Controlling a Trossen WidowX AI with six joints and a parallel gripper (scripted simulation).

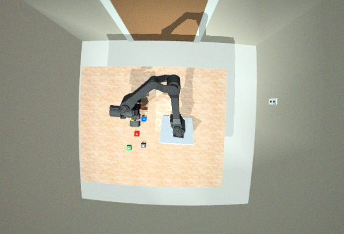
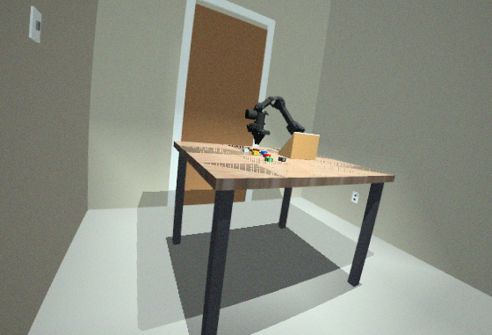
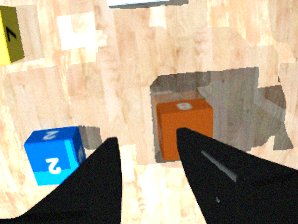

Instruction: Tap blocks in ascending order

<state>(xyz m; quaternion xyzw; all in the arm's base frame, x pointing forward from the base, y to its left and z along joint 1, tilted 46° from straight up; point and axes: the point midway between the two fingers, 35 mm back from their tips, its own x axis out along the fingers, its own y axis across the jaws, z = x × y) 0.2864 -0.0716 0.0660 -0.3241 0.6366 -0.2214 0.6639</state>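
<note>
The orange block is 4 cm below my gripper tip, 3 cm to the right of it and 2 cm behind it. Round my gripper tip: blue block 6 cm to the left, 4 cm below, 3 cm behind; then yellow block 9 cm to the left, 4 cm below, 4 cm ahead; then white block 8 cm ahead, 4 cm below.
</note>
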